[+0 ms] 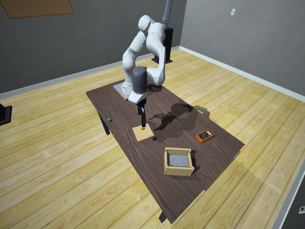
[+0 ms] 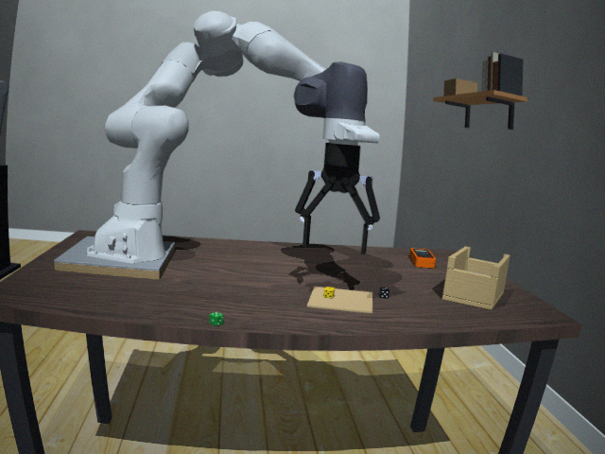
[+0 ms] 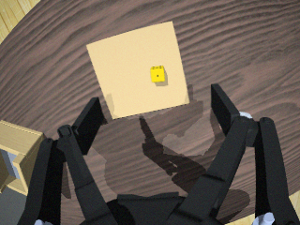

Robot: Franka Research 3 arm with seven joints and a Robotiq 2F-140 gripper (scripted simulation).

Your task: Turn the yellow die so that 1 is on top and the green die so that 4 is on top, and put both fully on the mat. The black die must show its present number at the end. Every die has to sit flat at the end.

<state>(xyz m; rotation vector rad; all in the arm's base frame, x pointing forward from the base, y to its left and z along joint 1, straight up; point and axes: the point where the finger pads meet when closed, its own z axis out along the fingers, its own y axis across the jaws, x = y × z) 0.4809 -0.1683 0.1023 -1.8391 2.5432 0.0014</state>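
The green die is 24 cm behind my hand, 19 cm to the right of it and 12 cm below it. The rest, counted from my hand: yellow die 12 cm below; then black die 13 cm ahead, 12 cm below, 2 cm to the left; then tan mat 13 cm below, 3 cm ahead, 1 cm to the right.
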